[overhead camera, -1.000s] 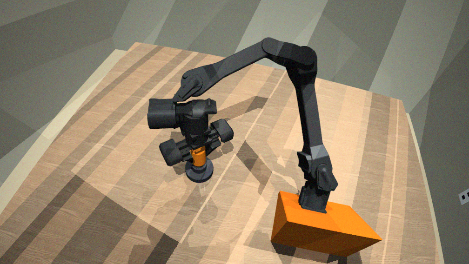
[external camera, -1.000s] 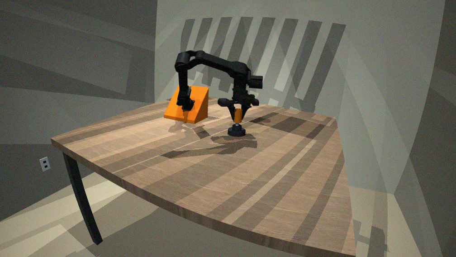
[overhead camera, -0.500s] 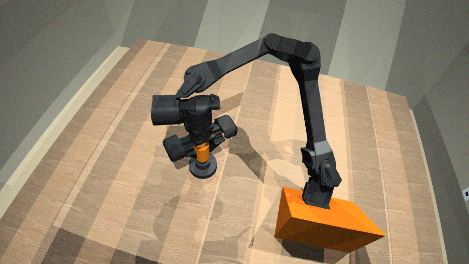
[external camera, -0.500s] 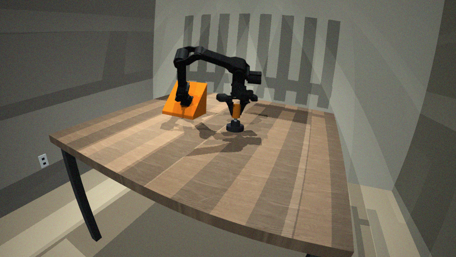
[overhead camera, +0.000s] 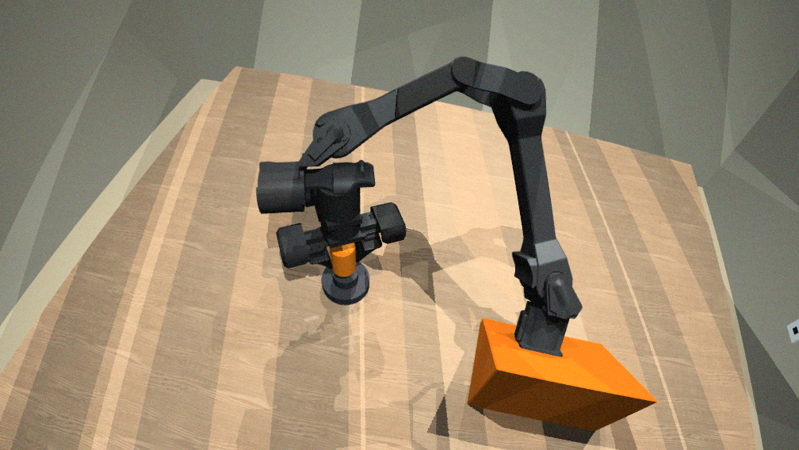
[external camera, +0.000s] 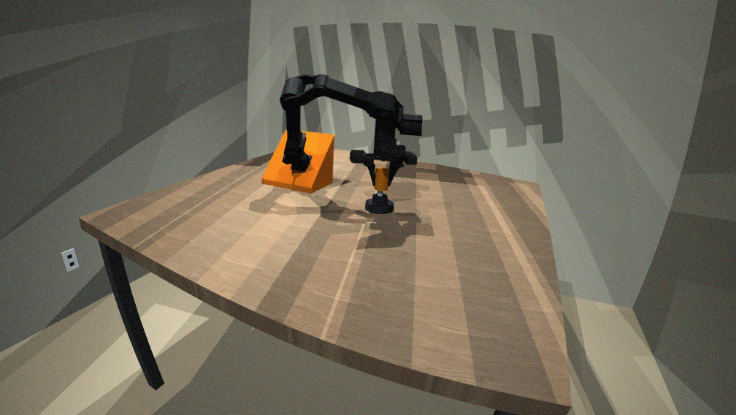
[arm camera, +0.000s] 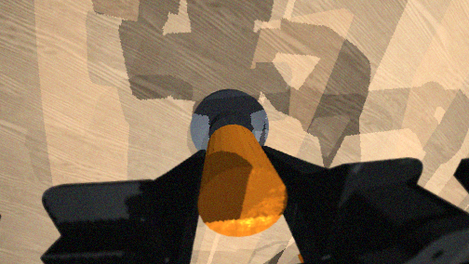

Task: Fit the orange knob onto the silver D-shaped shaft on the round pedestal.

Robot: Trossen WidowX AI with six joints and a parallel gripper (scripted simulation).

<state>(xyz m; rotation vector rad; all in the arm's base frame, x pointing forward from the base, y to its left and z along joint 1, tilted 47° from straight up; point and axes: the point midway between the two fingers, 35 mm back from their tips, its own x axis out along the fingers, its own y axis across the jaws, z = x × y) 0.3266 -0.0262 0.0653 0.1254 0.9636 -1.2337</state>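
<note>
The orange knob lies 3 cm above my gripper tip. The rest, counted from my gripper tip: round pedestal: 4 cm below.
</note>
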